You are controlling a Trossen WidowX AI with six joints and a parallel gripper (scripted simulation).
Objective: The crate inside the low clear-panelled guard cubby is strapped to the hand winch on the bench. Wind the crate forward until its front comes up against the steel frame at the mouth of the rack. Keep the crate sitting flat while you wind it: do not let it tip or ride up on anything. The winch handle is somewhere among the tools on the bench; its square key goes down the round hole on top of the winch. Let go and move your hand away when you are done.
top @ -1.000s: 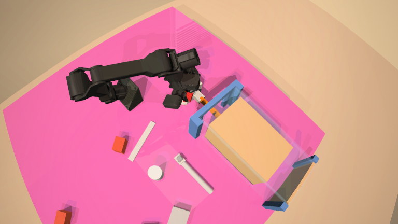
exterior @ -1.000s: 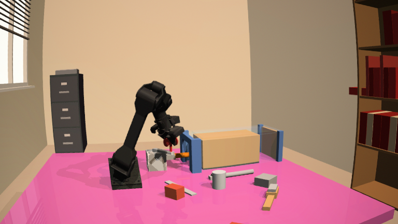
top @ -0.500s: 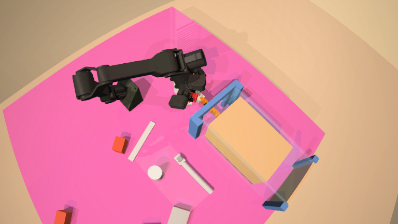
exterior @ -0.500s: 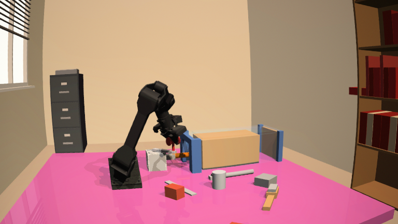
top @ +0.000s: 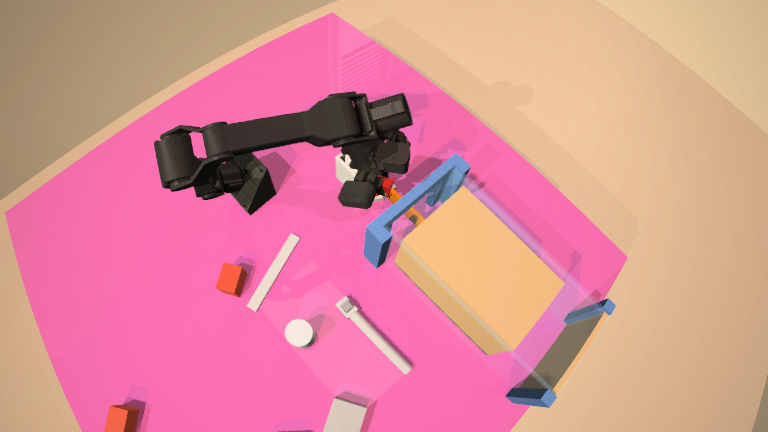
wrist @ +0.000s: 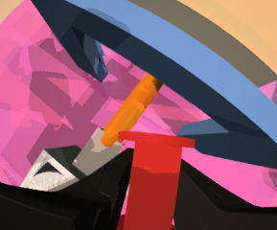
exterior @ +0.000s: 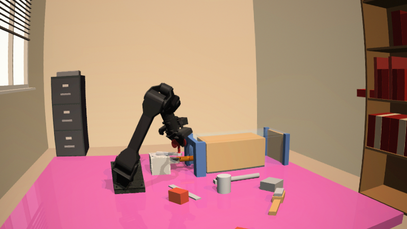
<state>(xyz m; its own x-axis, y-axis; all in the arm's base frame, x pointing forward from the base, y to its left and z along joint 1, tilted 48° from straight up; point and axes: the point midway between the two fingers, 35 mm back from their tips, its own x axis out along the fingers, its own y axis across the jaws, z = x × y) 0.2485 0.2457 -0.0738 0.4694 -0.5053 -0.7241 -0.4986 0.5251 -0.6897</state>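
The winch handle lies 5 cm behind my gripper tip, 3 cm below it and 1 cm to the left of it. From my gripper tip the other things lie so: blue steel frame: 5 cm ahead, 4 cm to the left, 2 cm below; then winch: 12 cm behind, 10 cm below, 2 cm to the left; then red knob: 1 cm to the right, 1 cm behind.
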